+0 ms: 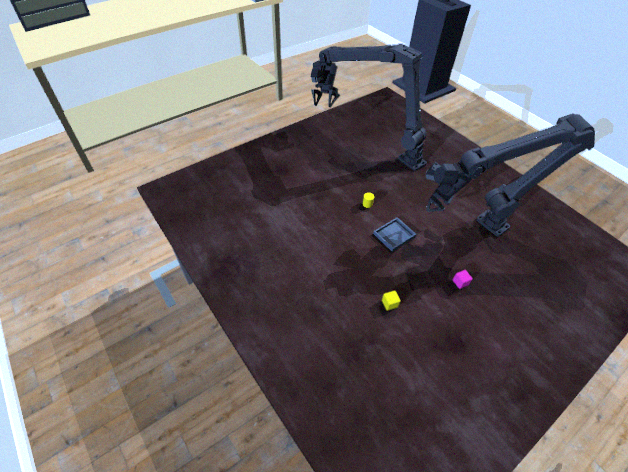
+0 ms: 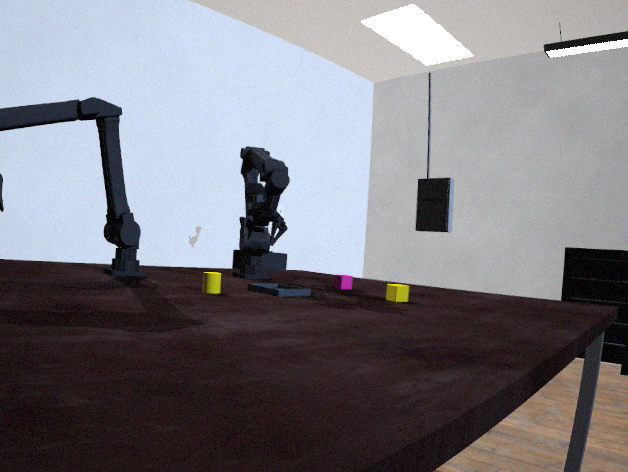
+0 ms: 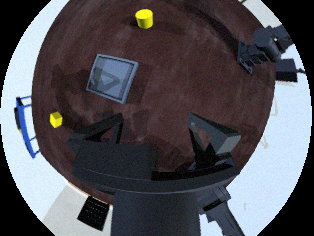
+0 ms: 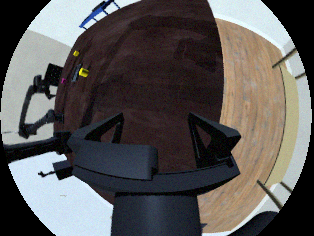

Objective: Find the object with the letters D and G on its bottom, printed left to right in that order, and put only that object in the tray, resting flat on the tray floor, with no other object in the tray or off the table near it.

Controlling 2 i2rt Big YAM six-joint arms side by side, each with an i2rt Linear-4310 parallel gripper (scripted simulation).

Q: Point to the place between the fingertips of my right gripper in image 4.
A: At 155, 115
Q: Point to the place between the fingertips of my left gripper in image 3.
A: At 155, 116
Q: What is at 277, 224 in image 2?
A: My left gripper.
